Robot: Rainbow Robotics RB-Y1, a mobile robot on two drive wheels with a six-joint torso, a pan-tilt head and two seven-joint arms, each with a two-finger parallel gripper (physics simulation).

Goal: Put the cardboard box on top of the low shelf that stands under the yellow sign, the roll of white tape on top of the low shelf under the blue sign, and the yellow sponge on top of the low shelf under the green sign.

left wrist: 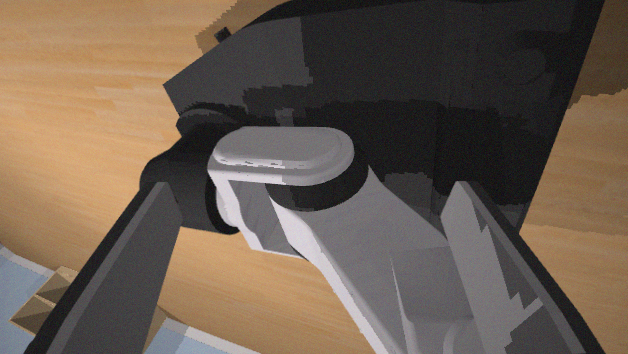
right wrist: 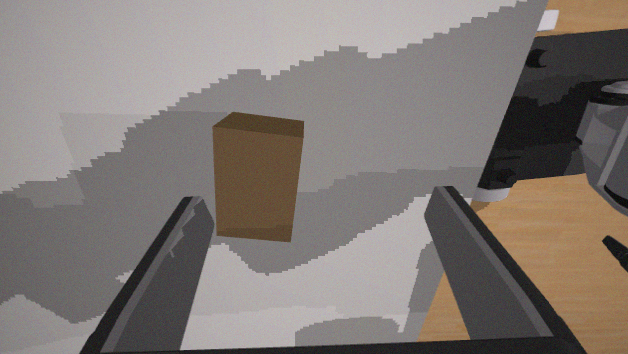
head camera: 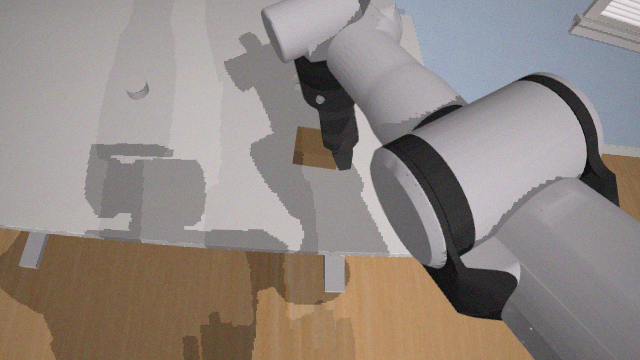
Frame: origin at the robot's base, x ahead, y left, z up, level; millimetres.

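Seen in the pictures: left gripper, fingertip midpoint: (left wrist: pixel 313 200); right gripper, fingertip midpoint: (right wrist: pixel 318 205) (head camera: pixel 340 141).
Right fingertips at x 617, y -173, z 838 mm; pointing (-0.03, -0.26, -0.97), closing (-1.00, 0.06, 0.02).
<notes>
A point is followed by its place in that frame.
The brown cardboard box (head camera: pixel 311 148) @(x 647, y -132, z 771 mm) (right wrist: pixel 257 182) @(x 660, y -155, z 771 mm) lies on the white table (head camera: pixel 45 120) @(x 806, y 463, z 721 mm) (right wrist: pixel 125 50) @(x 750, y -252, z 721 mm). My right gripper (head camera: pixel 343 161) (right wrist: pixel 318 205) @(x 617, y -173, z 838 mm) is open above the table and partly hides the box in the head view. In the right wrist view the box is beyond the fingertips, nearer the finger at the picture's left. The roll of white tape (head camera: pixel 138 92) @(x 845, y 236, z 743 mm) stands on the table at the left of the head view. My left gripper (left wrist: pixel 313 200) @(x -117, y 239, z 499 mm) is open, with nothing held between its fingers. The yellow sponge and the coloured signs do not show in these views.
A light wooden shelf unit (left wrist: pixel 66 271) @(x -3392, y -1759, z 39 mm) stands by the blue wall at the lower left of the left wrist view, partly behind a finger. The robot's dark base (left wrist: pixel 370 65) @(x -164, y 154, z 170 mm) (right wrist: pixel 510 135) @(x -5, y 46, z 191 mm) is below. The table's near edge crosses the head view above the wooden floor (head camera: pixel 400 310) @(x 348, y -539, z 1 mm).
</notes>
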